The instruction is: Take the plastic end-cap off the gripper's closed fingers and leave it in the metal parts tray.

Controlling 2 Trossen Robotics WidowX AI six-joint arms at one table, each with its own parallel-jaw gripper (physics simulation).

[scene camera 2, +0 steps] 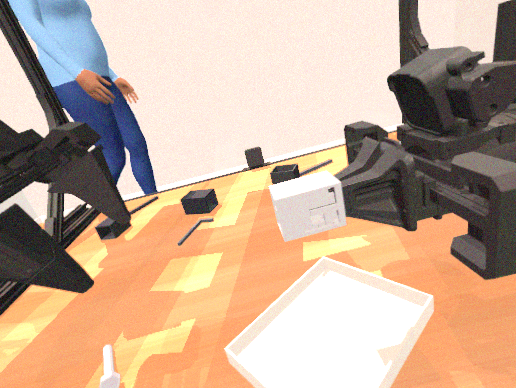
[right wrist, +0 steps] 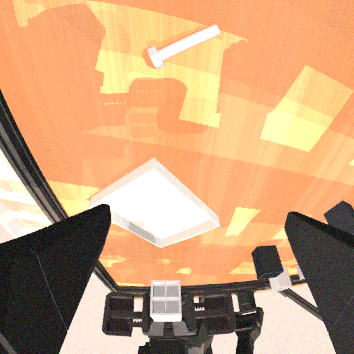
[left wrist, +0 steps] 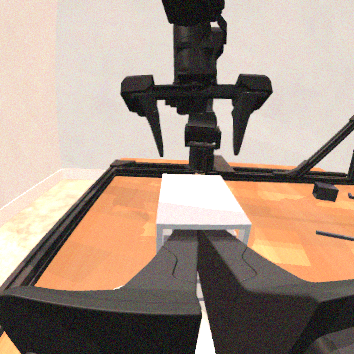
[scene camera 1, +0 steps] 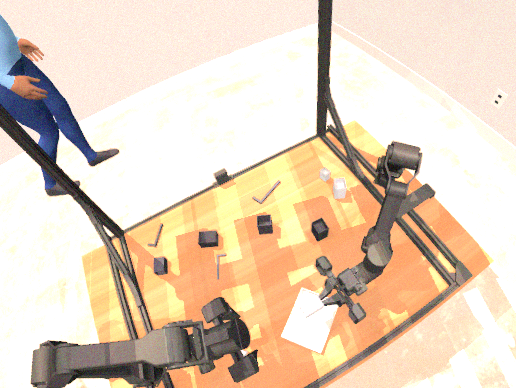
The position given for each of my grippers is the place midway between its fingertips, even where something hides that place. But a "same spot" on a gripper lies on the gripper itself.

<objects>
my left gripper: scene camera 2 303,203; right wrist; left wrist; scene camera 1 310,307
my right gripper: scene camera 2; right wrist 200,217; left wrist; scene camera 1 247,333
same spot on my left gripper: (left wrist: 246,296) = (right wrist: 172,323)
same spot on my right gripper: (scene camera 2: 39,260) = (left wrist: 149,124)
</objects>
